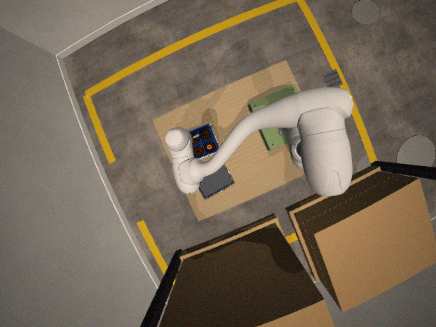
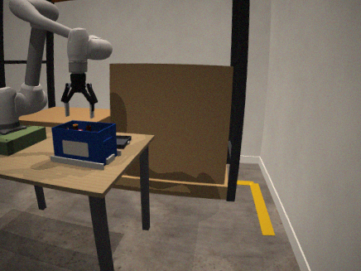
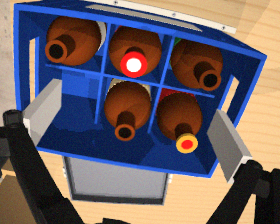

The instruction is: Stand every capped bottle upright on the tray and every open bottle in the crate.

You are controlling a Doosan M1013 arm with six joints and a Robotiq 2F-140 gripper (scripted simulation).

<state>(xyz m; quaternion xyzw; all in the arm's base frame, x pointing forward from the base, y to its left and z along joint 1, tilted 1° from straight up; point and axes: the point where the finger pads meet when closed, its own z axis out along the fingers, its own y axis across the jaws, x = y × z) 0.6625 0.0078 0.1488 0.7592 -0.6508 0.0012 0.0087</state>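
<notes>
Right now my hand is 150 mm above the blue crate and 30 mm to the right of it. The rest, counted from my hand: grey tray 300 mm to the left, 220 mm below, 50 mm behind; then brown capped bottle 150 mm below, 90 mm behind, 60 mm to the left; then uncapped bottle 150 mm below, 100 mm ahead.
</notes>
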